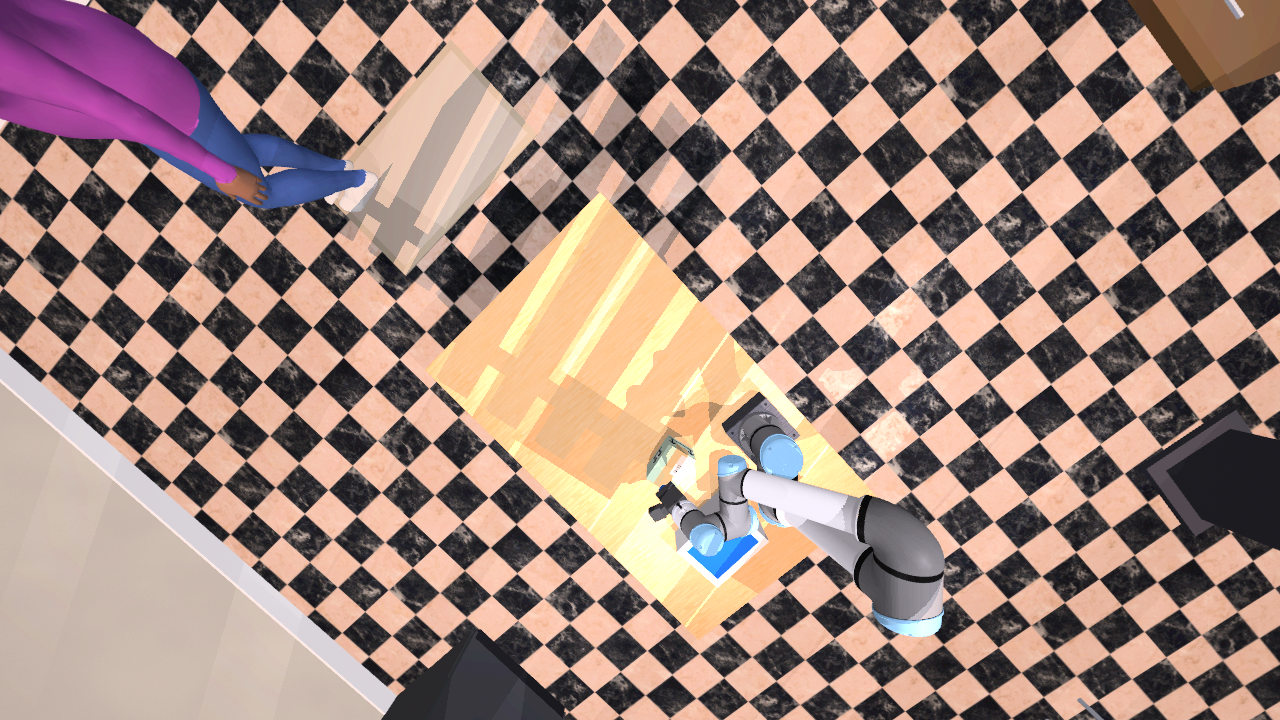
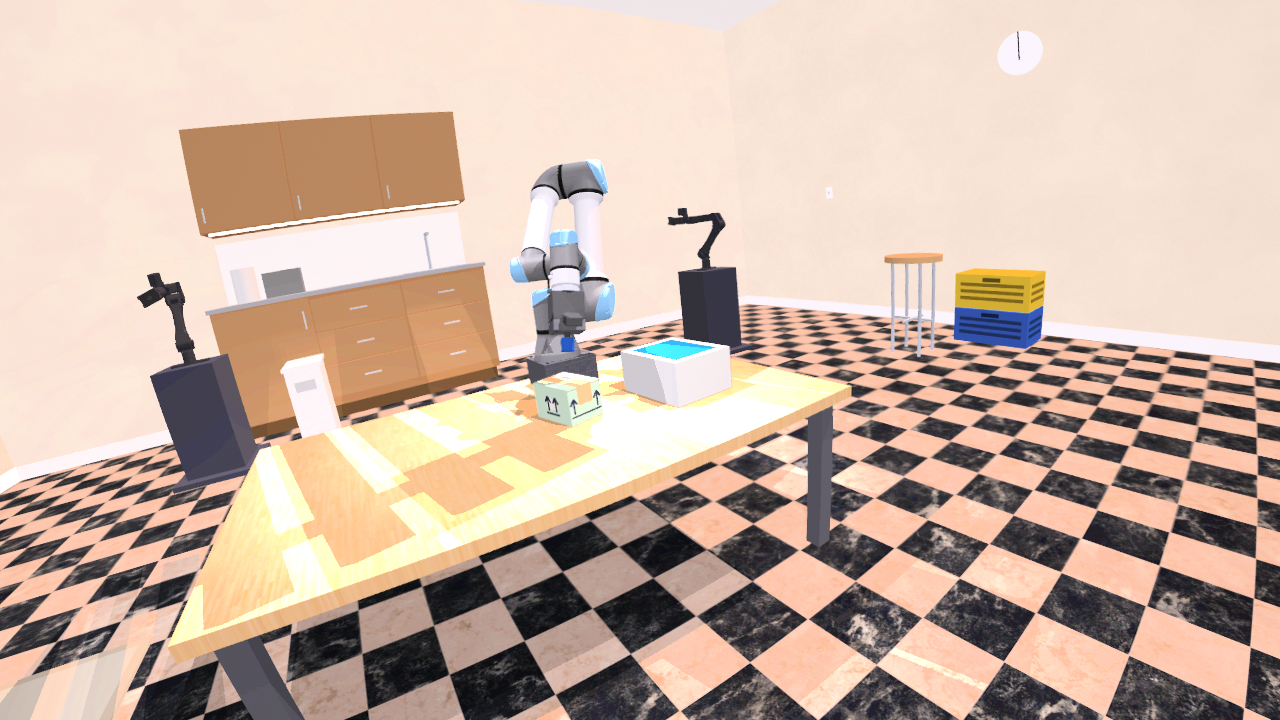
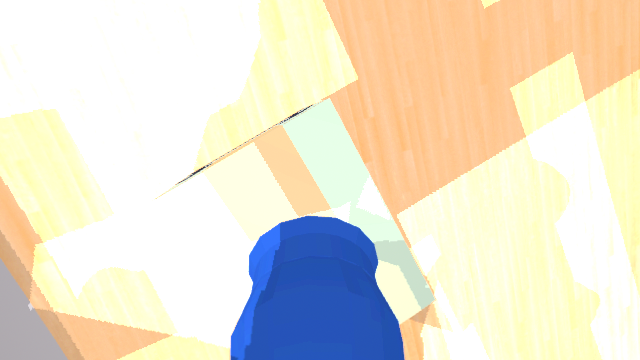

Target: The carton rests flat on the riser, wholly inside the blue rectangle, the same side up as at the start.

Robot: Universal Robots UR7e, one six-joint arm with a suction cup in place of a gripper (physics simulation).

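Frame: origin at the arm's base, x ahead, y left, z up, level; millimetres.
Seen in the pictures: hand, its tool point: (image 2: pixel 568 351) (image 3: pixel 313 268); arm's base, origin of its link: (image 1: pixel 760 433) (image 2: pixel 557 356).
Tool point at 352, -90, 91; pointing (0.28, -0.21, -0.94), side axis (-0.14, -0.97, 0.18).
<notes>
Offsets run from my tool point to a thing's top centre, as dx, dy, dz. Level surfaces: height alone.
The carton @(-40, -7, -85) (image 1: pixel 673 457) (image 2: pixel 567 399) (image 3: pixel 308 156) is a small pale green box with tan tape on top and arrow marks on its side. It stands upright on the wooden table @(dz -183) (image 1: pixel 555 295) (image 2: pixel 376 502), left of the riser. The white riser @(-1, +316, -63) (image 2: pixel 676 376) carries the blue rectangle @(-1, +316, -63) (image 1: pixel 723 556) (image 2: pixel 677 350) on its top, with nothing on it. My blue suction cup (image 2: pixel 566 343) (image 3: pixel 313 223) hangs a short way above the carton's top and holds nothing.
The arm's base (image 1: pixel 750 420) (image 2: pixel 562 365) is mounted on the table behind the carton. A person in purple (image 1: pixel 107 80) stands far off the table. Black pedestals (image 2: pixel 200 416) (image 2: pixel 709 305), a white bin (image 2: pixel 309 393), a stool (image 2: pixel 913 300) and crates (image 2: pixel 999 307) stand around the room.
</notes>
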